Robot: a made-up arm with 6 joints.
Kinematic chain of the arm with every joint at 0, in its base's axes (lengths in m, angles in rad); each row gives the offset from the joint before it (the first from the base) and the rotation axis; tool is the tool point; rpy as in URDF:
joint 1: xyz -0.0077 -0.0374 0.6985 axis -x
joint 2: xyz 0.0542 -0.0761 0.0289 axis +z
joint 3: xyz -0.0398 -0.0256 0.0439 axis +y
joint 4: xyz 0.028 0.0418 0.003 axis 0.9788 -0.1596 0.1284
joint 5: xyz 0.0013 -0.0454 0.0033 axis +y
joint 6: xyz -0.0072 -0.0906 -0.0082 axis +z
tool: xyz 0.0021 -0.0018 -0.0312 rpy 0 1.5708 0
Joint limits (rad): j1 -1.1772..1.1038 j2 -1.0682..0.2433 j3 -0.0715..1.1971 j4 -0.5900..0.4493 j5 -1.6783..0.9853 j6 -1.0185..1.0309
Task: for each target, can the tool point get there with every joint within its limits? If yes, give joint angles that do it. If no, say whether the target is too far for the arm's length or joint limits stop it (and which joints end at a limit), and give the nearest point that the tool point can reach.
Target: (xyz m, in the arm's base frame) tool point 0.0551 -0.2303 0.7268
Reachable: yes | joints 0.0294 0.1436 0.2848 0.0641 -0.4595 0.5947
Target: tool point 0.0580 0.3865 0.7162
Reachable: no: too far | nearest point -0.0724 0.0573 0.8281 | short by 0.371 m
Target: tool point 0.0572 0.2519 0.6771
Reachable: no: joint limits stop it (at a limit: joint 1, joint 2, joint 3, joint 4, joint 5, joint 6) | nearest point -0.0724 0.0573 0.8281 | short by 0.278 m
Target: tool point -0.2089 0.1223 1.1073
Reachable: no: too far | nearest point -0.0441 0.0213 0.8996 | short by 0.284 m
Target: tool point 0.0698 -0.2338 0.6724
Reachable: yes | joints -0.2783 0.1437 0.6035 -0.0321 -1.1484 0.0866
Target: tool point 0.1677 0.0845 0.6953
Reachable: no: joint limits stop it (at a limit: joint 1, joint 2, joint 4, joint 5, joint 6) | nearest point 0.1265 -0.0278 0.8807 | short by 0.221 m
